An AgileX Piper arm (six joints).
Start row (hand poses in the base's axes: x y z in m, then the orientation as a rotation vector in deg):
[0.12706, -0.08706, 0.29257, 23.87, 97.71, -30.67]
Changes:
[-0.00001, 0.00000, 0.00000, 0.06, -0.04, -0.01]
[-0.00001, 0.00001, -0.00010, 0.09, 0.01, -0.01]
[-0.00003, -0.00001, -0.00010, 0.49, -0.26, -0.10]
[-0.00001, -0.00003, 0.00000, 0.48, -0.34, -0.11]
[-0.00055, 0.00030, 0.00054, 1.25, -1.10, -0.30]
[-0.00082, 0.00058, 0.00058, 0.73, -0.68, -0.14]
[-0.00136, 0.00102, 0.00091, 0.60, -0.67, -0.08]
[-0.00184, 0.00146, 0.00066, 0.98, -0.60, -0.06]
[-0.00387, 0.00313, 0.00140, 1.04, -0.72, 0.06]
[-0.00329, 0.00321, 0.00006, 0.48, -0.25, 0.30]
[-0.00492, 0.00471, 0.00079, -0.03, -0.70, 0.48]
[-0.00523, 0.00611, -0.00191, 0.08, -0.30, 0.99]
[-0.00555, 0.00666, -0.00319, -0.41, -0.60, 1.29]
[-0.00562, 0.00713, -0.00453, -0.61, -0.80, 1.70]
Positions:
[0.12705, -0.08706, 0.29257, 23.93, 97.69, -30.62]
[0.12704, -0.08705, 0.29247, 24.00, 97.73, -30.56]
[0.12701, -0.08706, 0.29237, 24.49, 97.63, -30.15]
[0.12700, -0.08709, 0.29237, 25.00, 97.45, -29.73]
[0.12645, -0.08679, 0.29291, 26.37, 96.75, -28.58]
[0.12563, -0.08621, 0.29349, 27.14, 96.31, -27.87]
[0.12427, -0.08519, 0.29440, 27.76, 95.84, -27.23]
[0.12243, -0.08373, 0.29506, 28.63, 95.55, -26.29]
[0.11856, -0.08060, 0.29646, 29.45, 95.18, -25.17]
[0.11527, -0.07739, 0.29652, 29.59, 95.14, -24.48]
[0.11035, -0.07268, 0.29731, 29.26, 94.55, -23.93]
[0.10512, -0.06657, 0.29540, 28.52, 94.47, -23.04]
[0.09957, -0.05991, 0.29221, 27.21, 94.02, -22.23]
[0.09395, -0.05278, 0.28768, 25.43, 93.39, -21.22]

